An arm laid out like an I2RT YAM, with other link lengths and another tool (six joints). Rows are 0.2 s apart.
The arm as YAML. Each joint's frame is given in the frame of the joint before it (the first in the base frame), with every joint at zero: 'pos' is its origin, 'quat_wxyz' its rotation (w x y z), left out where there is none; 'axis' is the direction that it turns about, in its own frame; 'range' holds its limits. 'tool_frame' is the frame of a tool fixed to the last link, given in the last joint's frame.
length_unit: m
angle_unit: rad
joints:
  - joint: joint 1
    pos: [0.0, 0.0, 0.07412]
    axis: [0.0, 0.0, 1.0]
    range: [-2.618, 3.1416]
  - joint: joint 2
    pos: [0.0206, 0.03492, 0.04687]
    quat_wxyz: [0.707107, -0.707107, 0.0, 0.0]
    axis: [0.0, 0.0, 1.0]
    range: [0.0, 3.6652]
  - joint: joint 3
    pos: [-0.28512, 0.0, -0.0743]
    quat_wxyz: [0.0, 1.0, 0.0, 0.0]
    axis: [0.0, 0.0, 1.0]
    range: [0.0, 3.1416]
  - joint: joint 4
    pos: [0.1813, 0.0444, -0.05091]
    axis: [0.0, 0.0, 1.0]
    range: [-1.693, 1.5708]
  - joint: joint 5
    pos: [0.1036, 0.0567, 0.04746]
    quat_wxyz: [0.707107, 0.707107, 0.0, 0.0]
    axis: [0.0, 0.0, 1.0]
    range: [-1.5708, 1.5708]
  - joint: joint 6
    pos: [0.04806, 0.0, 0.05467]
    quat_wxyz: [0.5, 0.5, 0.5, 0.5]
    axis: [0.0, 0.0, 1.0]
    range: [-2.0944, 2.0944]
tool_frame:
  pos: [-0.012, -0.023, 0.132]
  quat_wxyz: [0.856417, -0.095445, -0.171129, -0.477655]
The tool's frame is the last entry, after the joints.
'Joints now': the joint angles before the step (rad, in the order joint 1, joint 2, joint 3, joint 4, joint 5, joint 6). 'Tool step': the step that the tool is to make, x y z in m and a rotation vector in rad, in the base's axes. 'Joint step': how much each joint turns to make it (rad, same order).
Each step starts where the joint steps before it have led.
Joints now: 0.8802 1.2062 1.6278 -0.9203 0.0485 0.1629
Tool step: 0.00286 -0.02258 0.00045 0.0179 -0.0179 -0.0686
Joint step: -0.0333 -0.0612 -0.0571 0.0202 0.0322 0.0148
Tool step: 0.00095 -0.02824 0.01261 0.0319 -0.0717 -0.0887
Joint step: -0.0193 -0.0865 -0.0581 0.0433 0.0764 0.0006
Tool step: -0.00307 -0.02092 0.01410 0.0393 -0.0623 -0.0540
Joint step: -0.0161 -0.0701 -0.0381 0.0400 0.0421 -0.0039
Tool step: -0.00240 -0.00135 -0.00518 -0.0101 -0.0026 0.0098
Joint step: -0.0061 -0.0161 -0.0276 0.0086 -0.0122 -0.0138
